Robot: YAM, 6 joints.
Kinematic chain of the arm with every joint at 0, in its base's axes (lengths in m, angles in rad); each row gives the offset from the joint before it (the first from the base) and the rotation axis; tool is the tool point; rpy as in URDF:
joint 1: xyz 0 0 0.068 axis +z
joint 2: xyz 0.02 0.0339 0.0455 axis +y
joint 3: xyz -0.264 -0.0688 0 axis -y
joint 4: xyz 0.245 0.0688 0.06 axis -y
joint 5: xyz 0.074 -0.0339 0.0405 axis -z
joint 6: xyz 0.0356 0 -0.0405 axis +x
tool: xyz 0 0 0 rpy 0 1.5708 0
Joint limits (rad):
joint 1: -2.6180..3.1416
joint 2: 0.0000..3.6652
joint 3: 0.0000..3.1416
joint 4: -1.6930..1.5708
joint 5: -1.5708..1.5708
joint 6: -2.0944..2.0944
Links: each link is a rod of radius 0.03 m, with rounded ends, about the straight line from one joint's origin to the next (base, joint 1, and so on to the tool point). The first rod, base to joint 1, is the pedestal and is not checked.
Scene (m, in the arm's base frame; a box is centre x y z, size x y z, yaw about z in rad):
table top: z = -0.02
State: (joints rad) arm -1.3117 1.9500 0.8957 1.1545 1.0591 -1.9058
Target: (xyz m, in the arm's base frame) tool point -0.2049 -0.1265 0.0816
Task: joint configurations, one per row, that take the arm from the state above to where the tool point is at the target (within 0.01 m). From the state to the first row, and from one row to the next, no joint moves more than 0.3 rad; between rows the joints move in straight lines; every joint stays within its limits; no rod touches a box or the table.
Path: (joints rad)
1: -1.5964 1.9327 0.7492 1.1446 1.0938 -1.9058
2: -1.8810 1.9153 0.6026 1.1347 1.1284 -1.9058
3: -2.1657 1.8980 0.4561 1.1248 1.1631 -1.9058
4: -2.4504 1.8806 0.3096 1.1149 1.1977 -1.9058

